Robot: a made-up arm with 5 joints.
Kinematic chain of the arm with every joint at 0, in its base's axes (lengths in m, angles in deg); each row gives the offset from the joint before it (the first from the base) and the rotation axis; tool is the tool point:
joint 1: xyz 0 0 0.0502 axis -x
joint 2: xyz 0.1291 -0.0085 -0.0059 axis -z
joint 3: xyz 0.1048 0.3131 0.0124 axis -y
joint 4: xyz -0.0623 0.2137 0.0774 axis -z
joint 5: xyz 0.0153 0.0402 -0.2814 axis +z
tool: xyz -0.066 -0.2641 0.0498
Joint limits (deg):
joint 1: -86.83..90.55
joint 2: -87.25..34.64
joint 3: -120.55..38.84
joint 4: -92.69..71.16
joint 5: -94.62..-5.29
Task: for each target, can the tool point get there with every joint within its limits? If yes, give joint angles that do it. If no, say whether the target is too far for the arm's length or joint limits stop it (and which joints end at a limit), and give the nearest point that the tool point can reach.
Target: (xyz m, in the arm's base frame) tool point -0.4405 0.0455 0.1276
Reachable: yes | joints 54.87 -70.23 -40.64 43.10 -28.78
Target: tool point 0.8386 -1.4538 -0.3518
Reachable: no: too far | nearest point 0.4381 -0.3204 -0.4719 | short by 1.208 m
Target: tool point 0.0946 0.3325 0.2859
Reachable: yes | joints -62.89 12.99 9.87 -47.55 -72.17
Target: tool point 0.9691 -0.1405 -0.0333
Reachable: no: joint limits stop it (at a limit: joint 1, joint 2, joint 4, joint 5) | nearest point 0.6531 -0.0536 -0.1407 | short by 0.345 m
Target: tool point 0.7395 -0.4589 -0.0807
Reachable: no: joint limits stop it (at a limit: joint 1, joint 2, joint 4, joint 5) | nearest point 0.5801 -0.1782 -0.1899 | short by 0.341 m
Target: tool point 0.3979 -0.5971 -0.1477
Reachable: no: joint limits stop it (at a limit: joint 1, joint 2, joint 3, joint 5) | nearest point 0.3229 -0.3013 -0.2680 | short by 0.328 m
